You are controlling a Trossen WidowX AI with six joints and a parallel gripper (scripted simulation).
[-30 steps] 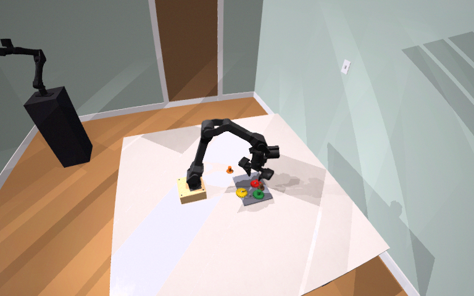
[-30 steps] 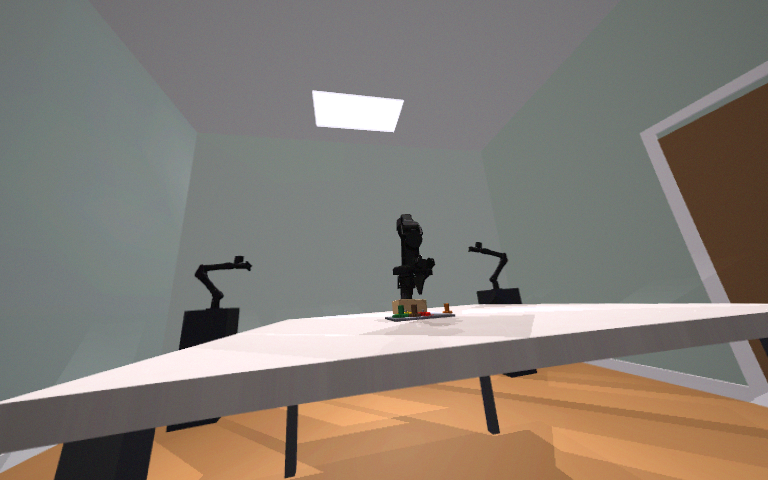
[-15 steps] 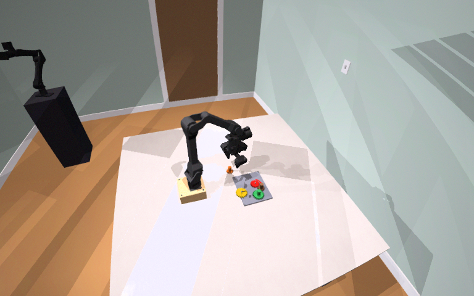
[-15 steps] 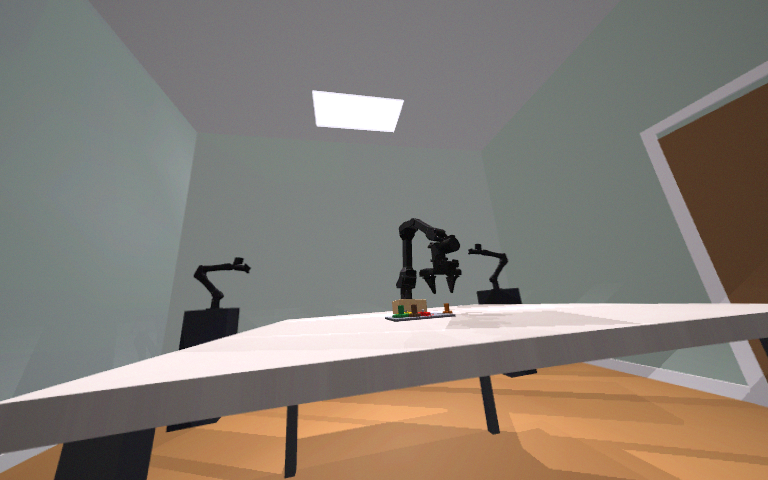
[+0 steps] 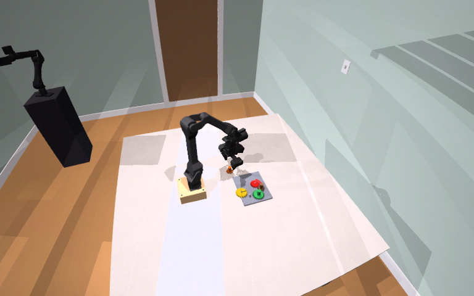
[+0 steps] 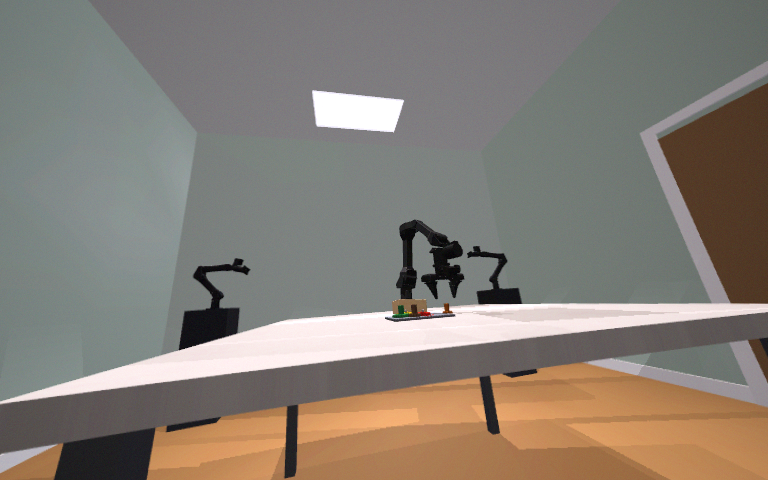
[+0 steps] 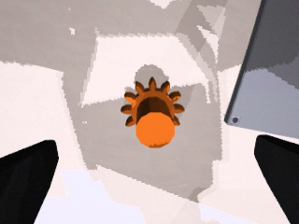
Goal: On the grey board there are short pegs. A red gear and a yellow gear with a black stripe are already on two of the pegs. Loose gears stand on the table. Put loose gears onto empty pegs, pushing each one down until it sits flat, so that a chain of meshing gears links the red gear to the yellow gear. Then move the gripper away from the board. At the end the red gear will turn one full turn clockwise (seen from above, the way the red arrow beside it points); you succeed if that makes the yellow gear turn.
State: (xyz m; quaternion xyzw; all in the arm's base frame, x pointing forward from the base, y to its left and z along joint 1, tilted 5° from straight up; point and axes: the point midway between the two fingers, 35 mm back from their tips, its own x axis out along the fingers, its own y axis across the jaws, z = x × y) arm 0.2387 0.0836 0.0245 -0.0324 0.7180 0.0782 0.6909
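My gripper tip is 40 mm above the small orange gear. Also, from my gripper tip: red gear 100 mm ahead, 150 mm to the right, 40 mm below; then brown gear 120 mm ahead, 190 mm to the right, 40 mm below; then grey board 70 mm ahead, 160 mm to the right, 60 mm below.
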